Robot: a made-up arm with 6 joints. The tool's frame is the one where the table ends. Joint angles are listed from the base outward.
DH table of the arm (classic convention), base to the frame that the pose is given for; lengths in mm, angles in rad. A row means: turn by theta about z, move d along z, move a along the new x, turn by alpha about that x. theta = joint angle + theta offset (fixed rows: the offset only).
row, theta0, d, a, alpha
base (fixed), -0.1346, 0, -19.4, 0
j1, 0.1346, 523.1, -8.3, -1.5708
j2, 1.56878, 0, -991.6, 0
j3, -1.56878, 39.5, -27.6, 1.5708
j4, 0, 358.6, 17.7, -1.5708
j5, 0, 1.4, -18.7, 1.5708
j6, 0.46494, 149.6, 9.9, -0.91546
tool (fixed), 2.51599, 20.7, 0, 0
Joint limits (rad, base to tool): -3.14..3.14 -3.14..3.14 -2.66..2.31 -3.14..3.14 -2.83..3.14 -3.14..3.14
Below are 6 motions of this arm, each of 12 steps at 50 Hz.
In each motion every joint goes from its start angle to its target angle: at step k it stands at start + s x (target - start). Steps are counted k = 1, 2, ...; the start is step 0. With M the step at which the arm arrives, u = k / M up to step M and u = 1 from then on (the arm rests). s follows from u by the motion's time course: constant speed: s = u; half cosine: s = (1 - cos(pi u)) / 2; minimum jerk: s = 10 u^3 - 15 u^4 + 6 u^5.
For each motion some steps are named. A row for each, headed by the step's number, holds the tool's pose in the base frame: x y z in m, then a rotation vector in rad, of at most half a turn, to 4 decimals.
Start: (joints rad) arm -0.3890 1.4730 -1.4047 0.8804 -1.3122 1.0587
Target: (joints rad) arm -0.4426 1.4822 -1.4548 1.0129 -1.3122 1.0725
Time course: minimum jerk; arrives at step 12
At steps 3, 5, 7, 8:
3: 0.7600 -0.3959 0.9951 2.3415 -0.4889 -1.0077
5: 0.7535 -0.4090 0.9916 2.3444 -0.4708 -0.9833
7: 0.7452 -0.4254 0.9872 2.3472 -0.4482 -0.9523
8: 0.7415 -0.4326 0.9853 2.3481 -0.4382 -0.9385

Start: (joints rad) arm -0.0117 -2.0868 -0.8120 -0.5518 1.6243 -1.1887
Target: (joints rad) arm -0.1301 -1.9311 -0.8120 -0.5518 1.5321 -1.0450
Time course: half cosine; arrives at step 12
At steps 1, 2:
1: -1.1014 -0.0312 -0.2743 -0.8101 -0.2824 1.7419
2: -1.1081 -0.0245 -0.2667 -0.8125 -0.2772 1.7385

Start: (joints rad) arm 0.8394 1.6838 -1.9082 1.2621 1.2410 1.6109
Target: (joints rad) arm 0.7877 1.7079 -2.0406 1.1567 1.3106 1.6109
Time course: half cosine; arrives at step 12
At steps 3, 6, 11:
3: 0.4395 0.7906 0.8476 -0.3479 0.0318 0.0973
6: 0.4466 0.7744 0.8340 -0.3348 0.0121 0.0326
11: 0.4561 0.7522 0.8152 -0.3162 -0.0118 -0.0557

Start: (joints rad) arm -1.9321 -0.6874 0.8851 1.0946 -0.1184 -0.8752
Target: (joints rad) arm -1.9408 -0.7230 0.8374 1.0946 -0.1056 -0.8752
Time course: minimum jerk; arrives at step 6
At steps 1, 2, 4, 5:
1: 0.2244 0.5300 1.8048 0.2887 0.7441 1.2151
2: 0.2298 0.5408 1.8017 0.2833 0.7565 1.2088
4: 0.2479 0.5766 1.7905 0.2658 0.7979 1.1872
5: 0.2534 0.5873 1.7868 0.2606 0.8103 1.1806

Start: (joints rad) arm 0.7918 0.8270 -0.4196 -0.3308 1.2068 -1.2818
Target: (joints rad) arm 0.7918 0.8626 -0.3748 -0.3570 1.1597 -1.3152
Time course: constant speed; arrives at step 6
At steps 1, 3, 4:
1: 0.7028 0.7182 1.5181 0.9437 2.6377 1.2518
3: 0.7152 0.7289 1.5041 0.9442 2.6404 1.2161
4: 0.7213 0.7342 1.4970 0.9442 2.6417 1.1982

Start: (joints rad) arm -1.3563 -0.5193 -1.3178 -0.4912 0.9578 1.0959
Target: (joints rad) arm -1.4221 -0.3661 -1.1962 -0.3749 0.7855 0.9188
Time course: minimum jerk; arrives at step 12
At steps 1, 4, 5, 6, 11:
1: -0.2410 0.9671 1.3469 -1.3138 1.6479 1.5161
4: -0.2182 0.9486 1.3865 -1.2375 1.6331 1.5089
5: -0.2032 0.9350 1.4125 -1.1877 1.6236 1.5035
6: -0.1865 0.9185 1.4413 -1.1330 1.6131 1.4970
11: -0.1347 0.8568 1.5307 -0.9647 1.5809 1.4733

